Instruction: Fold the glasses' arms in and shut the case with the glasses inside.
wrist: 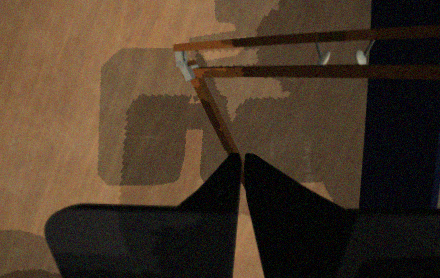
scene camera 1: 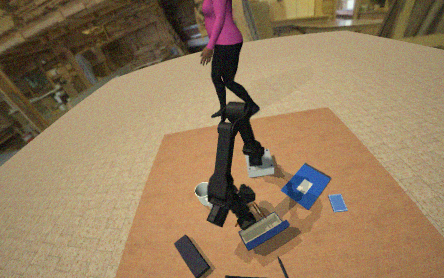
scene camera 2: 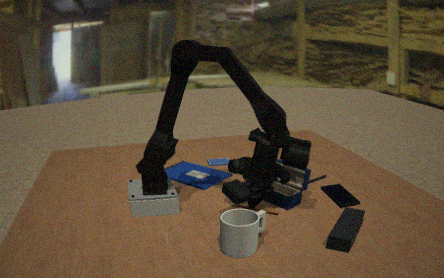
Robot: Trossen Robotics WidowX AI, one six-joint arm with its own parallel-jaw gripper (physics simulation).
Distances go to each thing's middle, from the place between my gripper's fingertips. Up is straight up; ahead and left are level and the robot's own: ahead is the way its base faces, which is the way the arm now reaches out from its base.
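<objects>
My hand is 1 cm short of the brown-framed glasses (wrist: pixel 191 72), 1 cm to the right of them and 3 cm below them. The white mug (scene camera 2: pixel 239 228) is 7 cm behind my hand, 17 cm to the right of it and 4 cm above it. As for the blue glasses case (wrist: pixel 393 169), it is 10 cm ahead of my hand, 7 cm to the left of it and 4 cm above it.
</objects>
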